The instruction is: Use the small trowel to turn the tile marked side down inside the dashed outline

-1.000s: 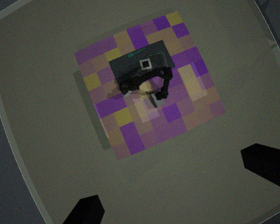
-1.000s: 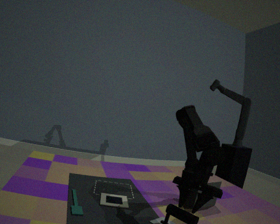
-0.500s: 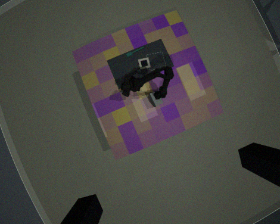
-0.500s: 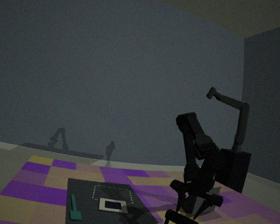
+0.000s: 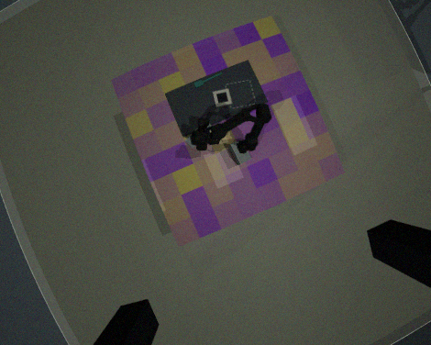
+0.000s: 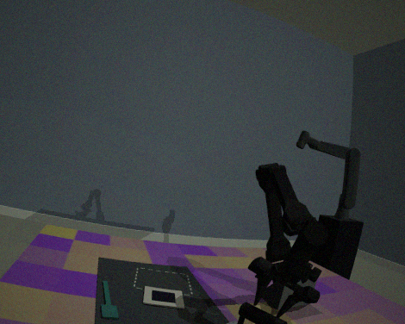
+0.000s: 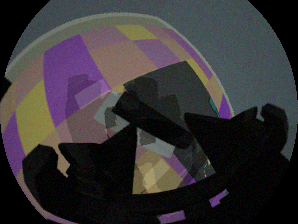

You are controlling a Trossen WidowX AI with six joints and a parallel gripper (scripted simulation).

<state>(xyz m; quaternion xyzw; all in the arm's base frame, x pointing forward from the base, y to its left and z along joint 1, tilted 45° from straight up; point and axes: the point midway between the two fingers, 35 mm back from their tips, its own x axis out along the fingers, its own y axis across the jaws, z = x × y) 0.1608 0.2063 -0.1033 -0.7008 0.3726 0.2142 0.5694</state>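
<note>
My gripper tip is now 210 mm short of the dark mat, 200 mm to the left of it and 110 mm above it. The rest, counted from my gripper tip: trowel (350 mm ahead, 170 mm to the right, 90 mm below); then white tile (240 mm to the right, 190 mm ahead, 90 mm below).
</note>
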